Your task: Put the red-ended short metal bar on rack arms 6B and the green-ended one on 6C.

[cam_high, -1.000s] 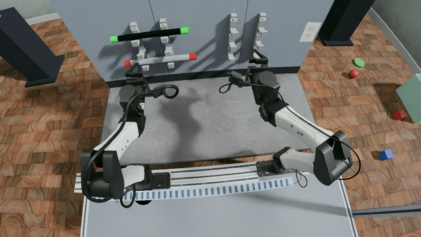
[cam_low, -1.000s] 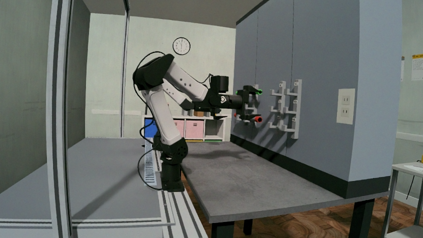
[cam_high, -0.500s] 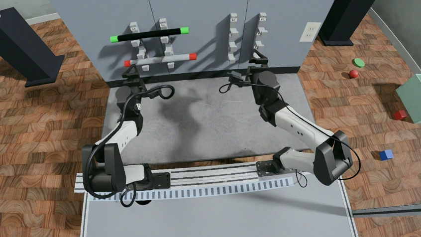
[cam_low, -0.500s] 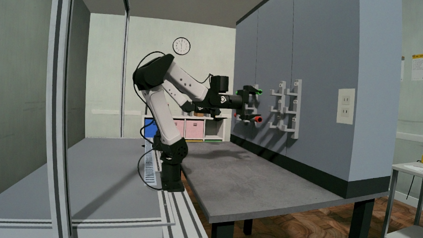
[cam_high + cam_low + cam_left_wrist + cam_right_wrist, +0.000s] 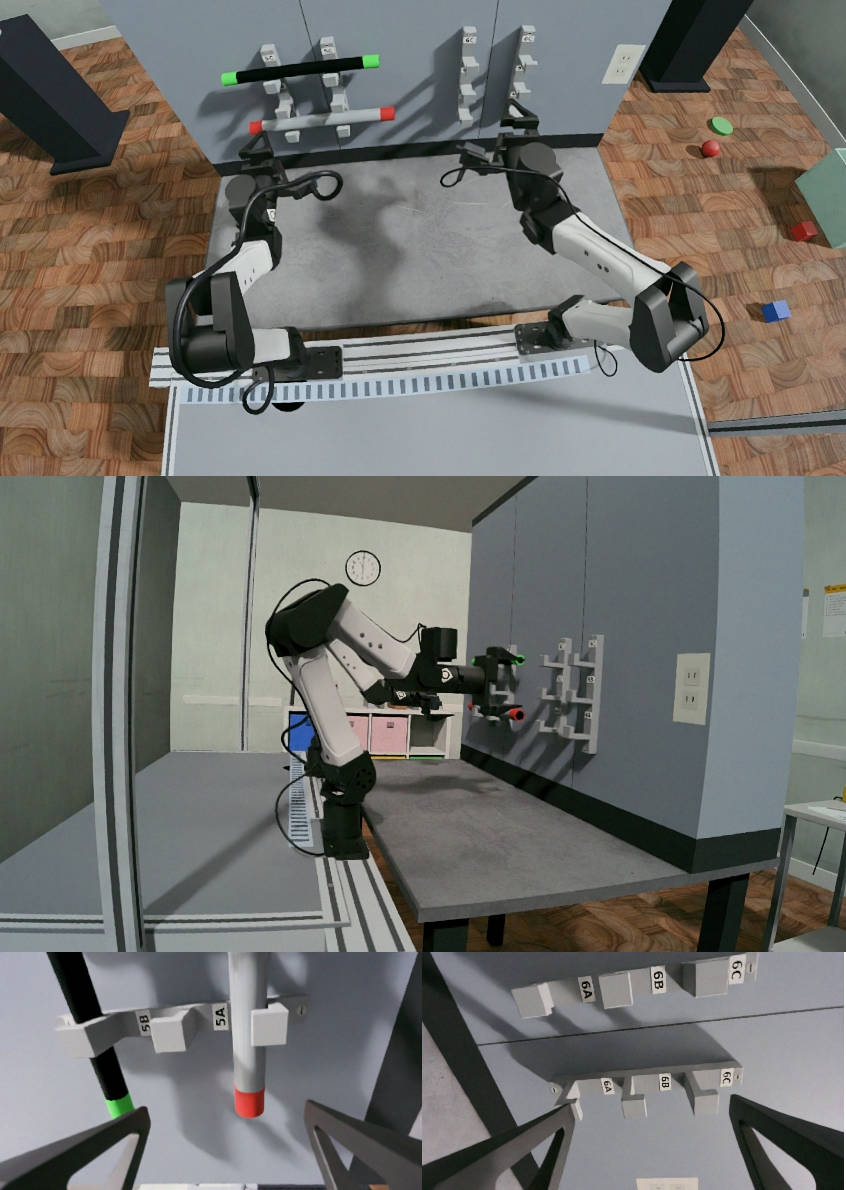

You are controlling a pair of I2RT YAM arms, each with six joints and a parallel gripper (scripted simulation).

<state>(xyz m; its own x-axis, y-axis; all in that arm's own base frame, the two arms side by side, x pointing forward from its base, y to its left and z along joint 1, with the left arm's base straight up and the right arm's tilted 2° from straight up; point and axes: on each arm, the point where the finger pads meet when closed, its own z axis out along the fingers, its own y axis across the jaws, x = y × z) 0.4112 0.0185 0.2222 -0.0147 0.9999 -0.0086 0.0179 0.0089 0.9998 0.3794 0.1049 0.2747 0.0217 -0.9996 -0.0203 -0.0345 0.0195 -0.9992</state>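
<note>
My left hand is 90 mm short of the red-ended bar, 110 mm to the left of it and 20 mm above it. Round my left hand: blue-grey wall: 240 mm ahead, 310 mm to the right, 220 mm above; then rack strip: 80 mm ahead, 440 mm to the right, 50 mm above; then green-ended bar: 90 mm ahead, 90 mm to the right, 120 mm above.
My right gripper is now 120 mm short of the rack strip, 60 mm to the right of it and 20 mm above it. Round my right hand: red-ended bar 390 mm to the left, 130 mm ahead, 80 mm below; blue-grey wall 270 mm ahead, 180 mm to the left, 160 mm above; outlet plate 320 mm to the right, 150 mm ahead, 10 mm above.
</note>
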